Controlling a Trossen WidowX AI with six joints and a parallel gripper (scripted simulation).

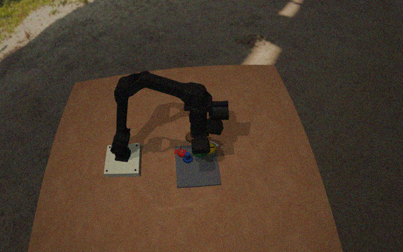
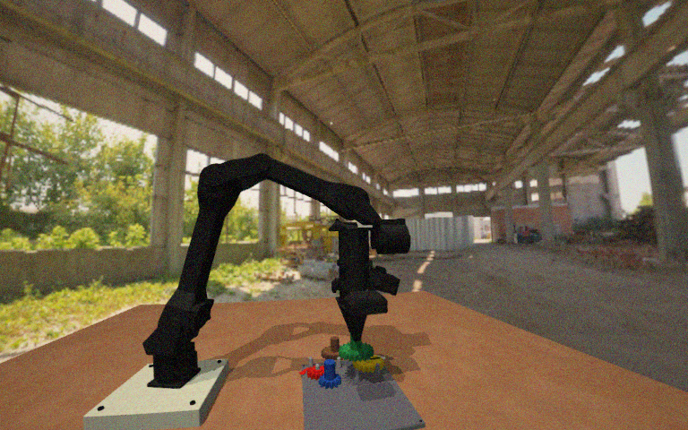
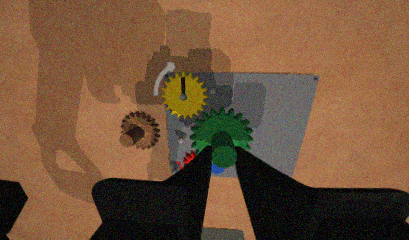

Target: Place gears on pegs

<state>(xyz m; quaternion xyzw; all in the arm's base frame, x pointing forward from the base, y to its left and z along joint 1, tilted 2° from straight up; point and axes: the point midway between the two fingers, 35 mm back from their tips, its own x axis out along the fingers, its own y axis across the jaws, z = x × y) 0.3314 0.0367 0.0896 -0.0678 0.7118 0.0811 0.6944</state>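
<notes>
Now: the blue gear 6 cm below my gripper tip, 5 cm behind it and 1 cm to the right of it. The rest, counted from my gripper tip: red gear (7 cm below, 7 cm behind, 2 cm to the left); then green gear (1 cm below); then yellow gear (7 cm below, 6 cm to the left, 3 cm ahead).
</notes>
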